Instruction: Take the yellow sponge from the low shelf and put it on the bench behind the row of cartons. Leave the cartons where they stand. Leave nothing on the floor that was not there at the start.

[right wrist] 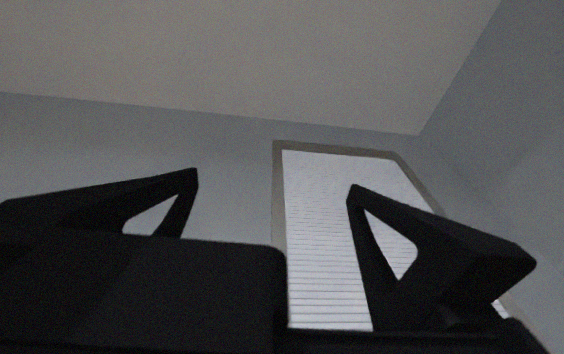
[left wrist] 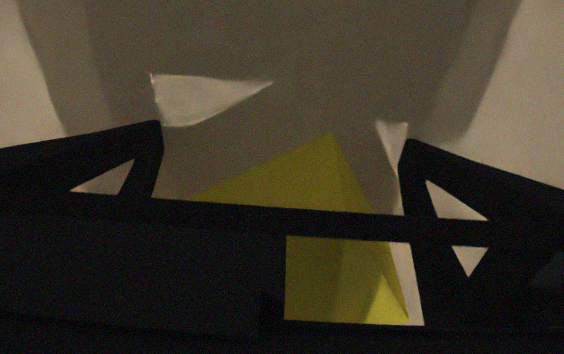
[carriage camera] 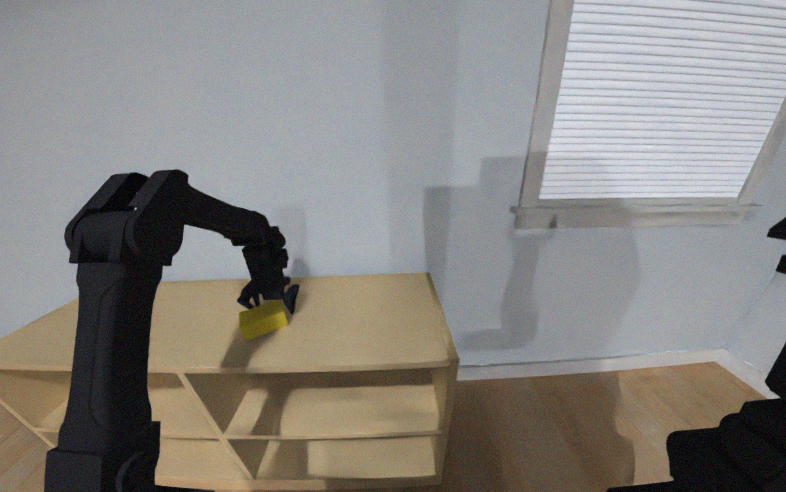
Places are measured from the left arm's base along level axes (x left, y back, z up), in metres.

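Pixels of known places: left gripper, fingertip midpoint: (left wrist: 282,143); right gripper, fingertip midpoint: (right wrist: 275,184).
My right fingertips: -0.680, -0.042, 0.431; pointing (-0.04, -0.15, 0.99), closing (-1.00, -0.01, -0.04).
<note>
Behind a point stands the place of what it marks, as x, y, z.
The yellow sponge (carriage camera: 263,326) @(0.003, -0.336, 0.032) (left wrist: 305,182) @(0.005, -0.411, 0.034) lies on top of the low wooden shelf (carriage camera: 371,324) @(-0.257, -0.366, 0.009) (left wrist: 530,115) @(-0.078, -0.435, 0.009). In the left wrist view it sits askew, one corner pointing up the picture, partly hidden by the dark gripper body. My left gripper (carriage camera: 267,304) @(0.013, -0.411, 0.009) (left wrist: 282,143) @(0.013, -0.411, 0.009) is open and points down at the sponge, which shows between its spread fingers with a gap at the right finger; the exact height is hard to tell. My right gripper (right wrist: 275,184) @(-0.680, -0.042, 0.431) is open and empty, held up facing the wall and window. The bench and the cartons do not show in these views.
The shelf has open compartments (carriage camera: 371,406) @(-0.242, -0.319, -0.256) in its front and stands near the wall (carriage camera: 348,116) @(-0.199, -0.646, 0.506). A window with blinds (carriage camera: 661,104) @(-1.117, -0.653, 0.533) (right wrist: 320,240) @(-0.922, -0.650, 0.779) is at the right. Wooden floor (carriage camera: 533,429) @(-0.846, -0.414, -0.601) shows right of the shelf. Part of my right arm (carriage camera: 730,452) @(-0.626, -0.009, 0.168) shows at the lower right.
</note>
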